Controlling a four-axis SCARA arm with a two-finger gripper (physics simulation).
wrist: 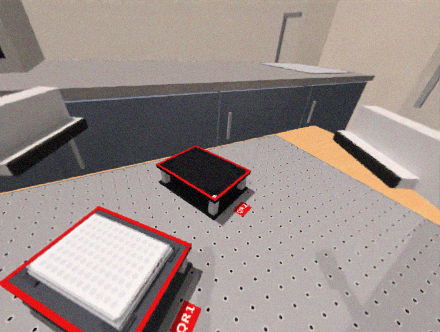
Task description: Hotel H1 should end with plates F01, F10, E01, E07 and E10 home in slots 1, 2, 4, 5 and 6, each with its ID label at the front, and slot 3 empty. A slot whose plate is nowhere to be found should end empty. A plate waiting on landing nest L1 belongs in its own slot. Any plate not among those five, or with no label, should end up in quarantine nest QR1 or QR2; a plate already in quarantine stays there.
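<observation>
A white plate (102,265) with a grid of wells sits on the red-rimmed quarantine nest QR1 (145,228) at the lower left of the wrist view. No ID label can be read on the plate's visible sides. Quarantine nest QR2 (204,171) stands farther back near the middle, with a dark, bare top inside its red rim. My gripper (215,115) is open, its two fingers far apart at the left and right edges of the view, with nothing between them. Hotel H1, its slots and landing nest L1 do not show in this view.
Red tags QR1 (186,317) and QR2 (242,209) lie beside their nests on the perforated grey deck (285,250). A wooden edge (320,150) borders the deck at the right. Dark blue cabinets (170,120) with a grey counter stand behind.
</observation>
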